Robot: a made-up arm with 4 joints.
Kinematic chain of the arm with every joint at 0, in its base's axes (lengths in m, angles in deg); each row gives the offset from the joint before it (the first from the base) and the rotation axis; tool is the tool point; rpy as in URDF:
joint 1: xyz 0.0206 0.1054 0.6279 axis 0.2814 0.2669 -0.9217
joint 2: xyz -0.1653 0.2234 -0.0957 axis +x
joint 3: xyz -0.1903 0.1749 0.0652 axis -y
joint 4: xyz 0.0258 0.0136 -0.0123 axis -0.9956 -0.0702 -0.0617
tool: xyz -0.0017 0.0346 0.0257 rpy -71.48 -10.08 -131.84
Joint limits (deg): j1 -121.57..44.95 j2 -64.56..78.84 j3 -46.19..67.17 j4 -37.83..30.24
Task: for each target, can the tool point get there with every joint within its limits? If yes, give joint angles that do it. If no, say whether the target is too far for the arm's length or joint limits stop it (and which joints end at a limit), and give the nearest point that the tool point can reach.
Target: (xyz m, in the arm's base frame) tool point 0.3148 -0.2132 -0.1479
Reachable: no: too far | nearest point 0.0955 -0.3150 0.2430 | short by 0.460 m
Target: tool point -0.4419 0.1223 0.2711
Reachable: yes | joints -50.93 -43.65 3.52 3.78
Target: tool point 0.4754 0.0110 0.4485
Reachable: no: joint limits stop it (at a limit: joint 1, joint 2, joint 3, joint 4) | nearest point 0.0955 -0.3150 0.2430 | short by 0.541 m
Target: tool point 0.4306 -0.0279 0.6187
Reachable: no: joint limits stop it (at a limit: joint 1, joint 2, joint 4) | nearest point -0.0227 -0.2906 0.6799 | short by 0.527 m
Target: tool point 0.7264 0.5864 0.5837
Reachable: no: too far | nearest point 0.0817 0.6776 0.6838 | short by 0.659 m
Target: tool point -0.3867 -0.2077 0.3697
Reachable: yes | joints -88.51 -5.63 54.76 -9.52
